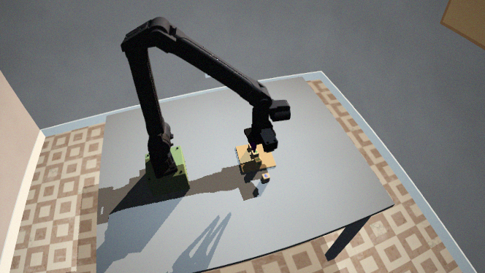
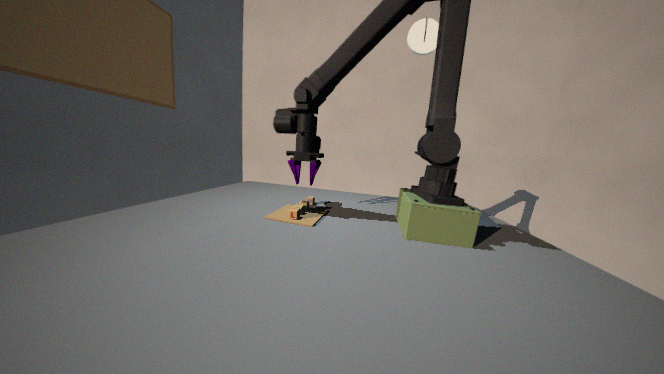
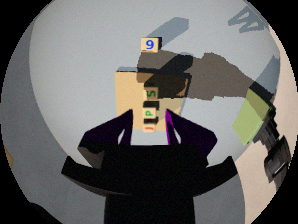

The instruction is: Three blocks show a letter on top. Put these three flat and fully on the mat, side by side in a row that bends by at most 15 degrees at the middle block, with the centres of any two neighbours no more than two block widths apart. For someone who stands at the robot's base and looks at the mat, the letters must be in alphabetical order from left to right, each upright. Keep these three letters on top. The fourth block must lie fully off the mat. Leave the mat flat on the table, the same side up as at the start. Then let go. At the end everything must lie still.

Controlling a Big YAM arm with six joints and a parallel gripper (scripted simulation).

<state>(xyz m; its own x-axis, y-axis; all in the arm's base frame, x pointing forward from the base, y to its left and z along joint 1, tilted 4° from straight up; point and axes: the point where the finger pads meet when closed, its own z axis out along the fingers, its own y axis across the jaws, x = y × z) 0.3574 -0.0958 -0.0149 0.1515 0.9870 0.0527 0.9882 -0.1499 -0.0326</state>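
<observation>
Now: hand 1 cm short of the block, 4 cm to the right of it and 8 cm above it. Also, from my hand: tan mat (1 cm ahead, 4 cm to the left, 9 cm below).
</observation>
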